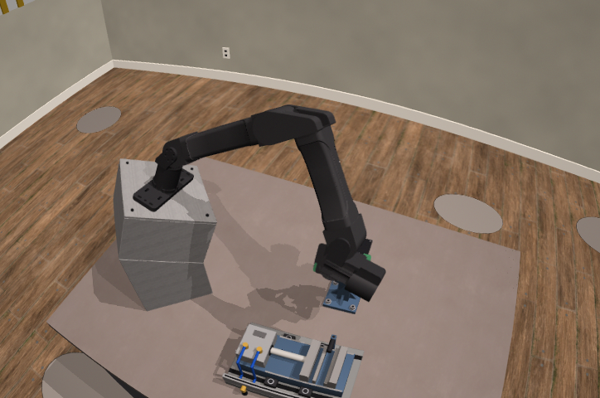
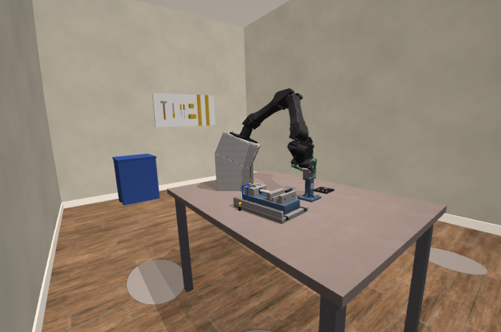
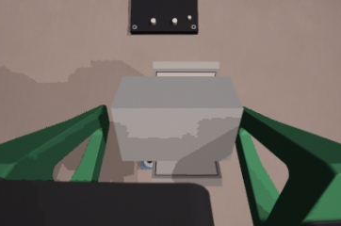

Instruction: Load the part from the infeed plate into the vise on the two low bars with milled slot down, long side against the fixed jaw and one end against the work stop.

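The part is 1 cm to the left of my hand. From my hand the other things lie so: black infeed plate 2 cm behind, 18 cm to the left, 15 cm below; then work stop rod 4 cm ahead, 20 cm to the right, 6 cm below; then piston rod 4 cm behind, 26 cm to the right, 7 cm below.
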